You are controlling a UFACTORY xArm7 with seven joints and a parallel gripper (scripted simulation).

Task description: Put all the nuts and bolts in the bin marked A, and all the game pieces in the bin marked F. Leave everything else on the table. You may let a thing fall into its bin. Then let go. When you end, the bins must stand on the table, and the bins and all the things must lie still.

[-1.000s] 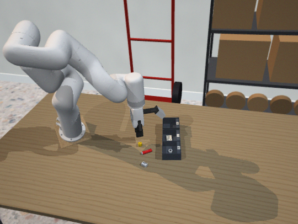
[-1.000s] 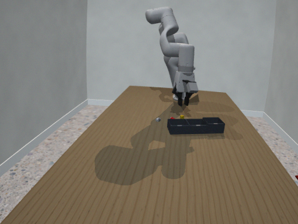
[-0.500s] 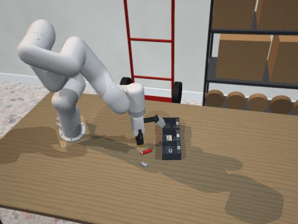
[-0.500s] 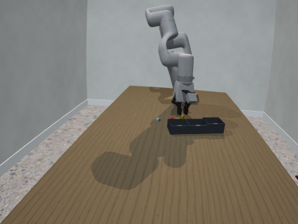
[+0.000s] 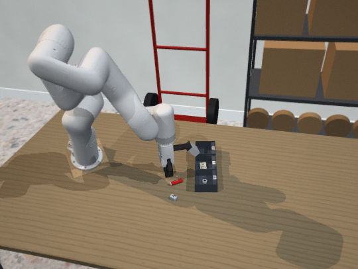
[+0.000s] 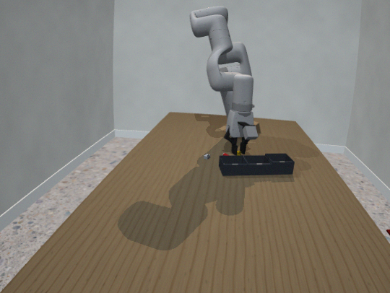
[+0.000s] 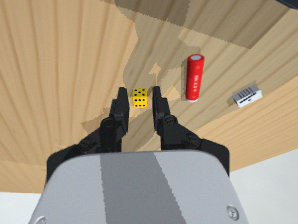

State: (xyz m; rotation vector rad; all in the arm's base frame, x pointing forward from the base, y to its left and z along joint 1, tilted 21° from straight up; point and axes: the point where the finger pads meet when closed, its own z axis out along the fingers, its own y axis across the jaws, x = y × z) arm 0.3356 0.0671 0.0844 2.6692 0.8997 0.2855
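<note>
My hand is 2 cm above the yellow die. Round my hand: metal piece 7 cm ahead, 11 cm to the right, 2 cm below; white domino 12 cm ahead, 7 cm to the left, 1 cm below; red cylinder 5 cm ahead, 3 cm to the right, 2 cm below.
</note>
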